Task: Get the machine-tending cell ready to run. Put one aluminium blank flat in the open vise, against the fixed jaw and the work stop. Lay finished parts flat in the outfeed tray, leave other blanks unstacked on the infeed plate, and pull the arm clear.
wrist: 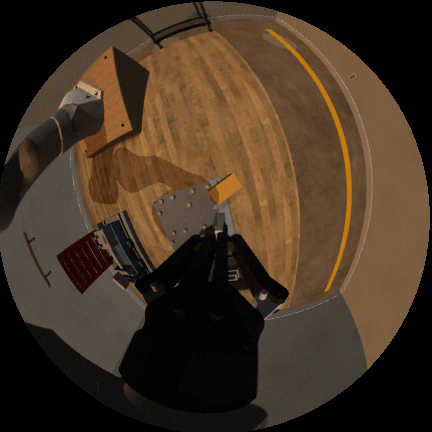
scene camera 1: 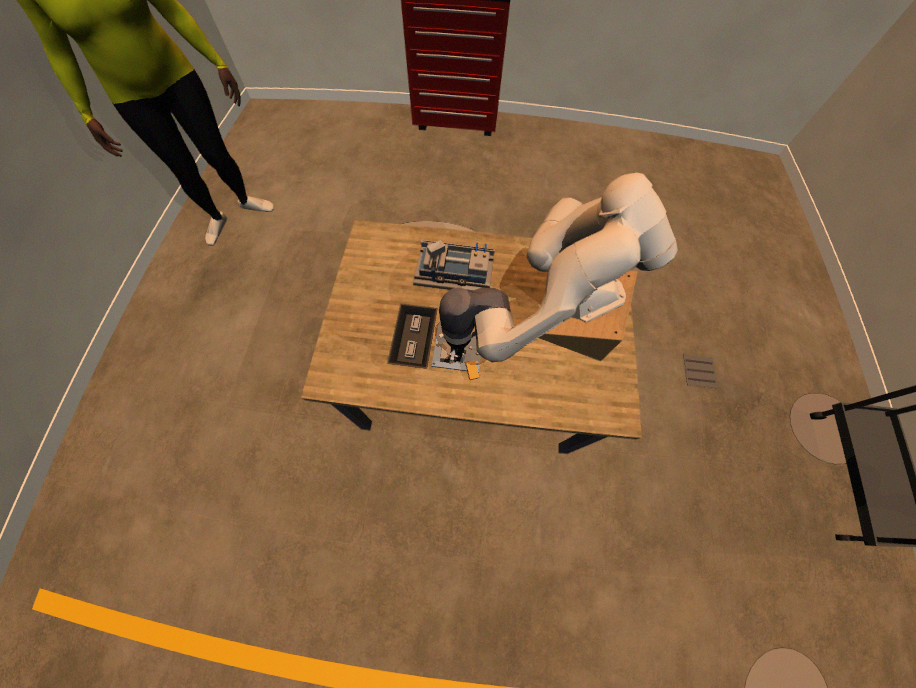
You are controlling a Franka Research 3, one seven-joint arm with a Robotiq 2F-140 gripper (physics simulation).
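My gripper [scene camera 1: 450,350] [wrist: 220,219] is shut with nothing between its fingers. It points down over the grey drilled infeed plate [wrist: 181,213] [scene camera 1: 439,363]. An orange block [wrist: 224,188] [scene camera 1: 472,369] lies at the plate's outer corner, partly over its edge, just beyond my fingertips. The black outfeed tray [scene camera 1: 397,335] lies left of the plate and holds two flat finished parts [scene camera 1: 413,324] [scene camera 1: 410,350]. The blue-grey vise [scene camera 1: 454,265] [wrist: 120,245] stands at the back of the table [scene camera 1: 537,396]. I cannot tell what is in its jaws. The arm hides most of the plate in the scene view.
A person [scene camera 1: 155,68] in a yellow top stands at the far left of the room. A red drawer cabinet [scene camera 1: 455,62] [wrist: 82,261] stands against the back wall. The arm's base sits on a wooden mount [scene camera 1: 606,326] [wrist: 106,96] at the table's right. A yellow floor line [scene camera 1: 251,657] runs in front.
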